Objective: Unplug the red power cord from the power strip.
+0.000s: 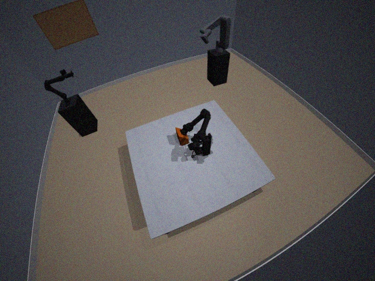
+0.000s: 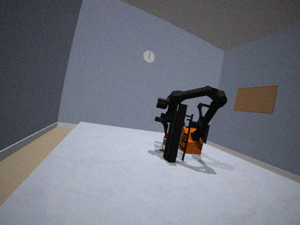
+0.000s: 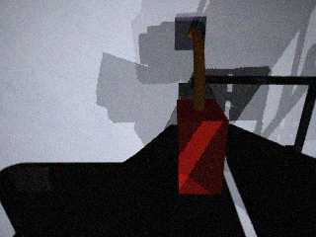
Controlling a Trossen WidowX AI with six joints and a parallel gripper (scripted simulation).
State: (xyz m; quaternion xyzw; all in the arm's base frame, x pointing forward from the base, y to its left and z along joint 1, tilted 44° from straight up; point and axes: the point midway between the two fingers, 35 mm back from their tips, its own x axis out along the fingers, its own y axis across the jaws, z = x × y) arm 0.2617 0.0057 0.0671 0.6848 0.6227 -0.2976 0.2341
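Right now the red plug is 30 mm to the left of my gripper tip.
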